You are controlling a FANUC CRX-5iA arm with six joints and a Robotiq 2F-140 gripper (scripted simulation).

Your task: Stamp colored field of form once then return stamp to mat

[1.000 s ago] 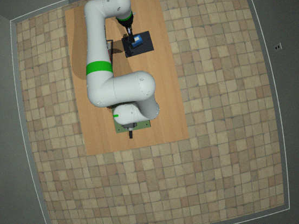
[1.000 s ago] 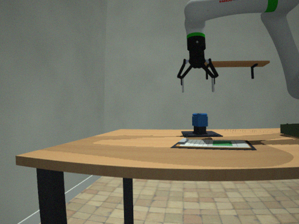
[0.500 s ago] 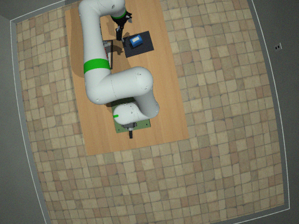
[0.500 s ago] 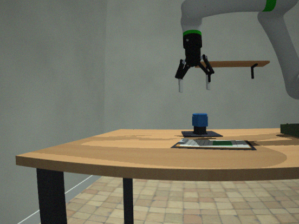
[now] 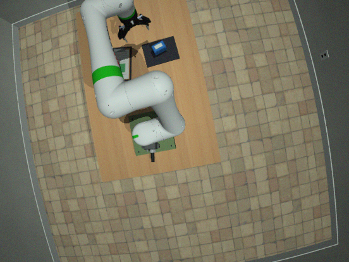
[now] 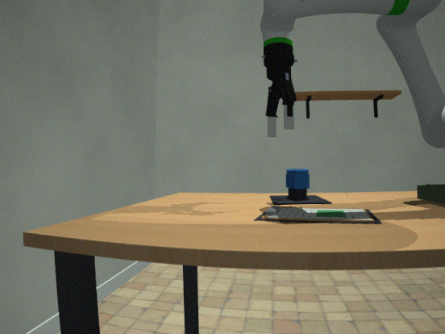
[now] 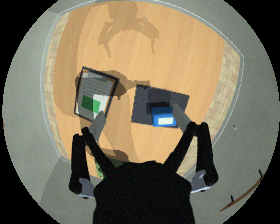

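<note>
My gripper is now 40 mm past the blue stamp, 110 mm to the left of it and 170 mm above it. From my hand the other things lie so: form (90 mm behind, 190 mm to the left, 210 mm below); dark mat (40 mm behind, 110 mm to the right, 220 mm below).
</note>
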